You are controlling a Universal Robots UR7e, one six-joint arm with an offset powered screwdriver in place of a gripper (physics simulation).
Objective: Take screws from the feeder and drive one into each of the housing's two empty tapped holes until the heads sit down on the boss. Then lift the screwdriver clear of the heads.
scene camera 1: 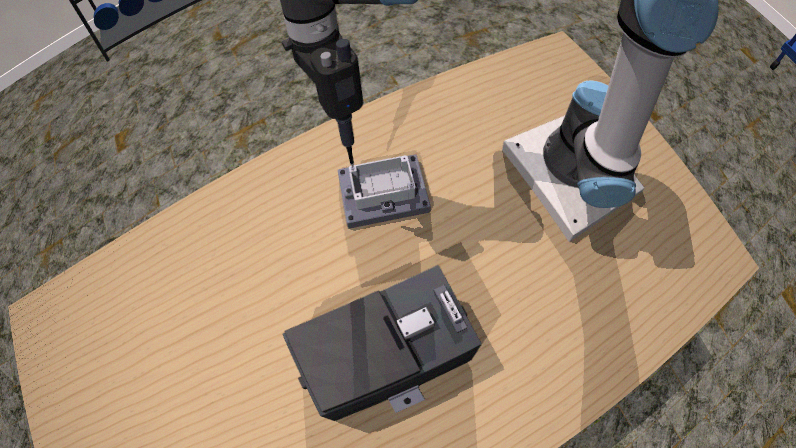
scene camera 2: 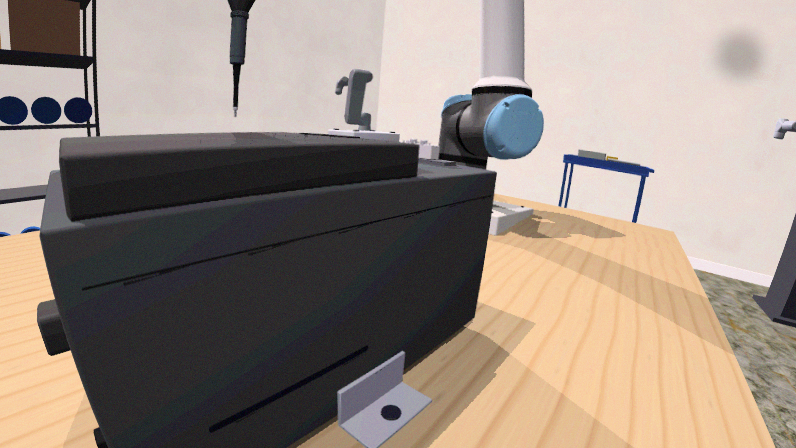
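Note:
The screwdriver (scene camera 1: 350, 158) (scene camera 2: 236, 94) points down with its tip at the back left corner of the light grey housing (scene camera 1: 372, 201). A small silver screw (scene camera 2: 235, 112) sits on the bit's tip. In scene camera 1 the tip overlaps the corner boss, and any gap to the hole is too small to tell. The housing is an open box in a dark grey fixture (scene camera 1: 349, 217); the feeder hides it in scene camera 2. The black feeder (scene camera 1: 350, 350) (scene camera 2: 278, 289) stands in front, with a light screw rail (scene camera 1: 451, 307) (scene camera 2: 427, 150) at its right end.
The robot's base plate (scene camera 1: 548, 203) stands right of the fixture on the wooden table (scene camera 1: 194, 267) (scene camera 2: 584, 311). A white block (scene camera 1: 415, 322) lies on the feeder, and a metal bracket (scene camera 1: 406, 399) (scene camera 2: 370, 384) sticks out at its front. A shelf rack (scene camera 2: 47, 57) and blue bench (scene camera 2: 607, 162) stand beyond.

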